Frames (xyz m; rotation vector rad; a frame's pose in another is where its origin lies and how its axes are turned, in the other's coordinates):
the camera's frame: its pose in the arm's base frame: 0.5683 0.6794 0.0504 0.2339 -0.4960 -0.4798
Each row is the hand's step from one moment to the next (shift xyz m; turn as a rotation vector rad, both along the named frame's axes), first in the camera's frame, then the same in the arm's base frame.
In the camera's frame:
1: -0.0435 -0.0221 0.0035 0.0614 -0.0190 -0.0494
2: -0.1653 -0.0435 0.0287 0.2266 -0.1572 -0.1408
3: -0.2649 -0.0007 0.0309 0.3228 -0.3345 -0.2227
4: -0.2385 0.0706 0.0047 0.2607 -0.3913 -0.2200
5: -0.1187 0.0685 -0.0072 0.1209 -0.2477 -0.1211
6: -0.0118 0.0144 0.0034 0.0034 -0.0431 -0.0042
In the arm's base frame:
1: -0.0438 0.0020 -0.0216 0.0652 -0.0418 -0.0240
2: -0.1589 0.0412 -0.0557 0.1862 -0.2336 -0.0815
3: -0.2205 0.1272 -0.0796 0.2341 -0.4261 -0.1713
4: -0.1595 0.1783 -0.0682 0.1630 -0.4448 -0.2124
5: -0.0618 0.1185 -0.0312 0.0599 -0.2616 -0.1365
6: -0.0053 0.0179 0.0029 -0.0118 -0.0385 -0.0164

